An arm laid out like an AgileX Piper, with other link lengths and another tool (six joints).
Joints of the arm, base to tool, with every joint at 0 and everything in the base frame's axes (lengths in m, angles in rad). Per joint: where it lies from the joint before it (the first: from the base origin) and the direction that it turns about. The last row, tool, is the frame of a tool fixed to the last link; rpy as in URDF.
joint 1: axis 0 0 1 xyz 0.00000 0.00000 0.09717
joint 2: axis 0 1 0 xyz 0.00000 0.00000 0.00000
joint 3: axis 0 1 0 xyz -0.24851 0.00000 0.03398
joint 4: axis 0.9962 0 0.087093 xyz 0.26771 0.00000 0.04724
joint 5: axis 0 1 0 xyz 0.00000 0.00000 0.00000
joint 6: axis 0.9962 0 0.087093 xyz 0.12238 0.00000 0.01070
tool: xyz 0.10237 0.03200 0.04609 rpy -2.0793 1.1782 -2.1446
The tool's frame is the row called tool.
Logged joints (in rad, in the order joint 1, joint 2, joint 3, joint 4, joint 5, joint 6), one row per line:
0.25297 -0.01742 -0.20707 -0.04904 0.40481 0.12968
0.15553 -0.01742 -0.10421 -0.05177 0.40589 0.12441
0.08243 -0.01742 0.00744 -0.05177 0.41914 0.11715
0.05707 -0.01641 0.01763 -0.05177 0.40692 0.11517
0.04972 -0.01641 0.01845 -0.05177 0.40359 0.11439
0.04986 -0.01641 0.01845 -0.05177 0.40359 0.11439
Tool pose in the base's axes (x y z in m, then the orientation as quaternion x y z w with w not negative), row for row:
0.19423 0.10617 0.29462 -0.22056 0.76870 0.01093 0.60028
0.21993 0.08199 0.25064 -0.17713 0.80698 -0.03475 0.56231
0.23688 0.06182 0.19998 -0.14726 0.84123 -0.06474 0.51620
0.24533 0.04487 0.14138 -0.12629 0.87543 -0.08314 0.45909
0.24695 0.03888 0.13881 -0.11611 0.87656 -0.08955 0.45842
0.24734 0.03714 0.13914 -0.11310 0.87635 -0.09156 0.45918
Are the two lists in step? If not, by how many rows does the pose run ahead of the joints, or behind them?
The pose runs 1 row behind the joints: the pose in row i belongs to the joints in row i - 1.
